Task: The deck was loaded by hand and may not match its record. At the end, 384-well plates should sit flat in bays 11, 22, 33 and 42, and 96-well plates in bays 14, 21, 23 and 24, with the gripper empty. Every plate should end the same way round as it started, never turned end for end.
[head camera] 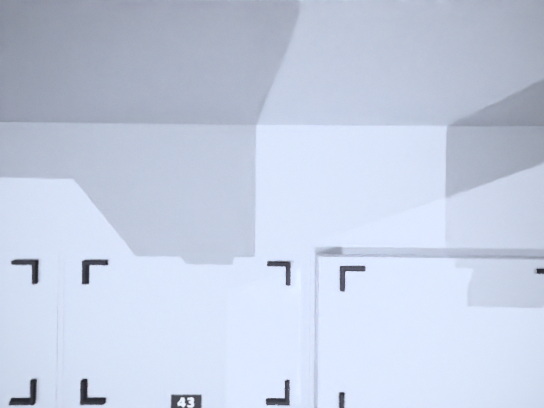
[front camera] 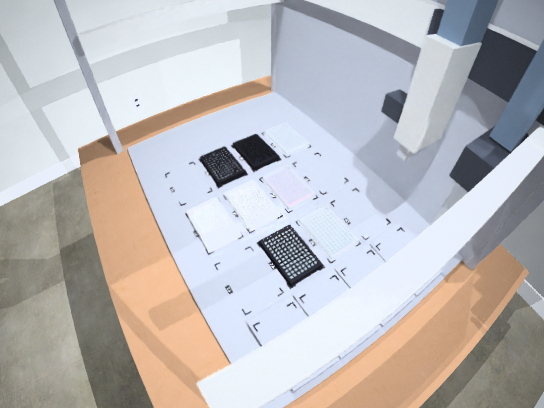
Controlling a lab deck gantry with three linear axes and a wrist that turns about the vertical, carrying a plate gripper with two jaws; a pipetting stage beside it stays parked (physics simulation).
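Seen in the pictures: robot's base, link origin: [front camera: 166, 175].
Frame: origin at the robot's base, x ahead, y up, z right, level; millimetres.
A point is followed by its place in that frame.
Observation:
In the front view, counting from the 43 label, a black plate [front camera: 223, 166] {x 76, y 12, z -149 mm} appears to lie in bay 21, a finer-textured black plate [front camera: 256, 151] {x 74, y 13, z -255 mm} in 31, and a whitish plate [front camera: 286, 138] {x 72, y 14, z -360 mm} in 41. A white plate [front camera: 213, 223] {x 234, y 13, z -43 mm} appears in 12, a speckled white plate [front camera: 253, 205] {x 239, y 14, z -149 mm} in 22, and a pink plate [front camera: 289, 186] {x 234, y 13, z -256 mm} in 32. A black plate with coarse, 96-type wells [front camera: 291, 255] {x 398, y 10, z -149 mm} appears in 23, and a pale gridded plate [front camera: 327, 231] {x 393, y 13, z -252 mm} in 33. Other well counts are too small to tell. The gripper's jaws cannot be made out; no plate shows lifted.
Bay 43's label [head camera: 186, 402] {x 392, y 0, z -318 mm} shows in the head view, where its visible part bears no plate. A raised edge [head camera: 316, 330] {x 476, y 7, z -368 mm} runs beside it. A white beam [front camera: 350, 290] {x 607, y 400, z -25 mm} crosses the front and hides part of the deck. A white block on a blue column [front camera: 440, 90] {x 474, y 398, z -334 mm} hangs at right.

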